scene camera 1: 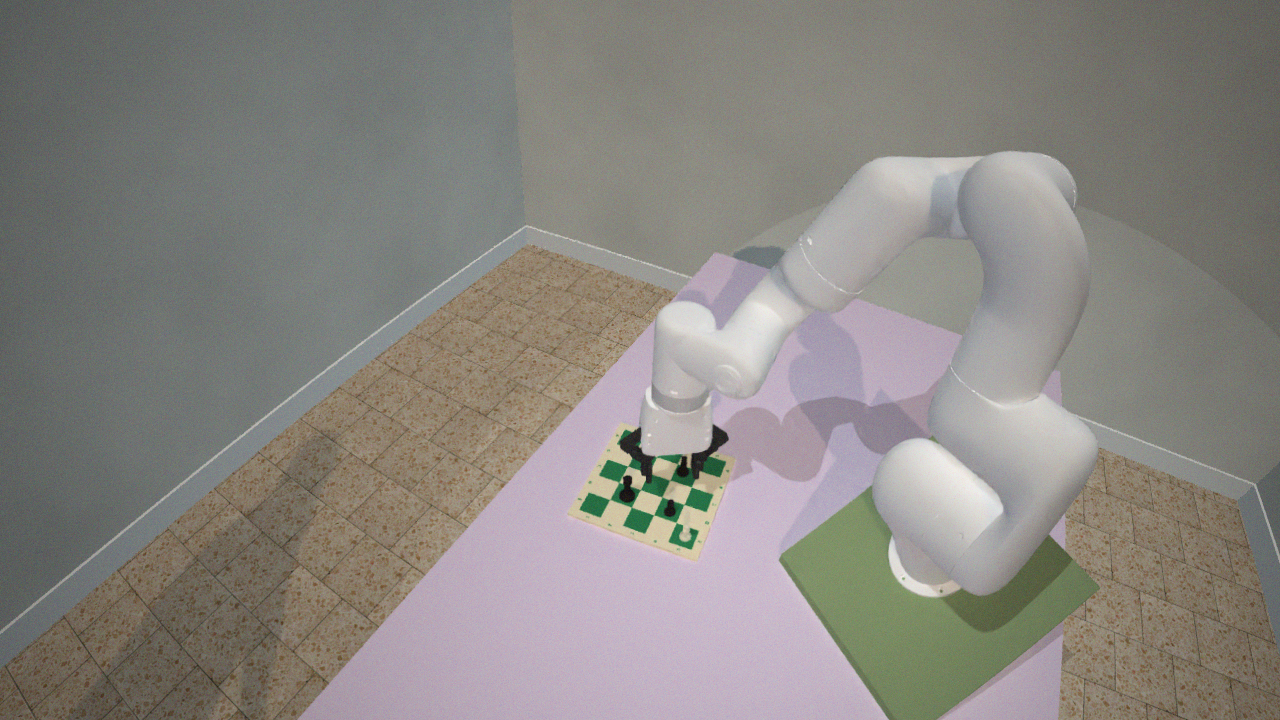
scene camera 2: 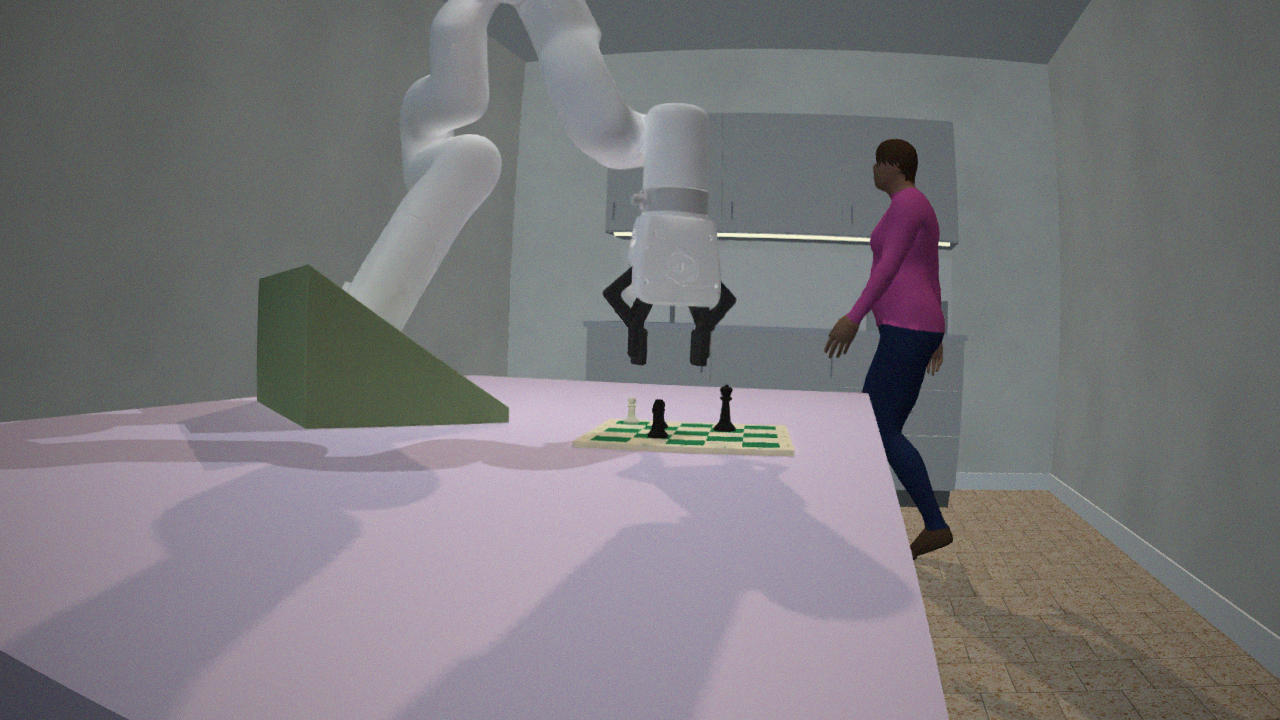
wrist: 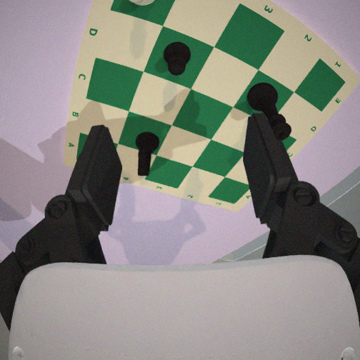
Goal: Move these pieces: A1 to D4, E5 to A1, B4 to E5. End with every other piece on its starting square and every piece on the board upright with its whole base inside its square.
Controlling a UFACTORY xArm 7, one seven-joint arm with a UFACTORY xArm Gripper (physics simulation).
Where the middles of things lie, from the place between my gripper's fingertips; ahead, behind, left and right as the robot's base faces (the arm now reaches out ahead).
Labels:
The chessboard [scene camera 1: 696, 502] is 4 cm ahead of my hand, 2 cm to the right of it and 8 cm below it.

